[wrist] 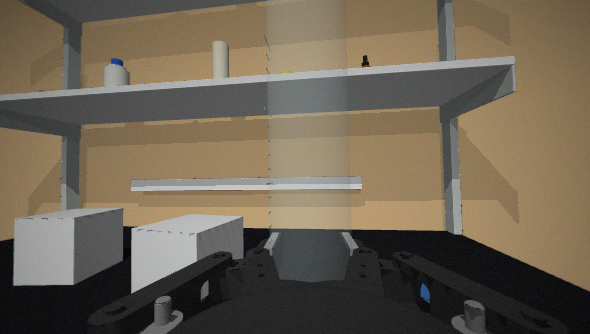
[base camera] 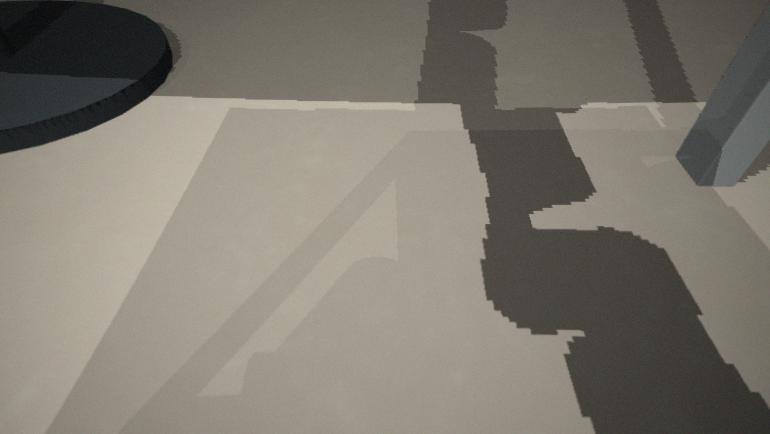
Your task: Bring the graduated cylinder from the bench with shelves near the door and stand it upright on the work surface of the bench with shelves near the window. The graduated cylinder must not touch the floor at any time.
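Places are measured from the arm's base along level axes (x ahead, y left, z up), in centimetres.
Pixels of known places: gripper, fingertip midpoint: (wrist: 310, 245).
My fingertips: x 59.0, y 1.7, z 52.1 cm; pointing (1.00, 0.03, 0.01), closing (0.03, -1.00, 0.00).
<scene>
For each thing: its top centre in the pictures, then the offset to it from my fingertips. "spot": a spot on its surface instead. Level surfaces: height alone.
- graduated cylinder, surface spot: (wrist: 308, 160) spot: dx -6.5, dy -0.2, dz +5.9 cm
- black work surface, its level: dz -15.6 cm
- grey shelf, its level: dz +28.2 cm
- blue-capped bottle, middle of its top: (wrist: 117, 60) dx +56.9, dy +71.2, dz +47.9 cm
- pale cylinder, middle of its top: (wrist: 220, 45) dx +52.4, dy +29.8, dz +47.9 cm
- small dark-topped bottle, middle of its top: (wrist: 365, 56) dx +48.9, dy -15.7, dz +39.3 cm
- dark round base, surface spot: (base camera: 80, 53) spot: dx +20.9, dy +45.1, dz -88.8 cm
- grey leg, surface spot: (base camera: 725, 113) spot: dx -4.8, dy -38.5, dz -83.6 cm
My gripper (wrist: 310, 245) is shut on the graduated cylinder (wrist: 308, 160), a clear tube with tick marks along its left side. The cylinder stands upright in the wrist view and runs up past the top edge; its foot is hidden behind the gripper. Behind it is a bench with shelves: a black work surface (wrist: 400, 250), grey posts and a grey shelf (wrist: 175, 105). Whether the cylinder's foot touches the work surface cannot be seen. The gripper and cylinder do not show in the base camera view.
Two white boxes (wrist: 44, 251) (wrist: 165, 255) stand on the work surface at the left. The shelf holds a blue-capped bottle (wrist: 116, 75), a pale cylinder (wrist: 220, 60) and a small dark-topped bottle (wrist: 365, 62). The base view shows a dark round base (base camera: 80, 53) and a grey leg (base camera: 725, 113).
</scene>
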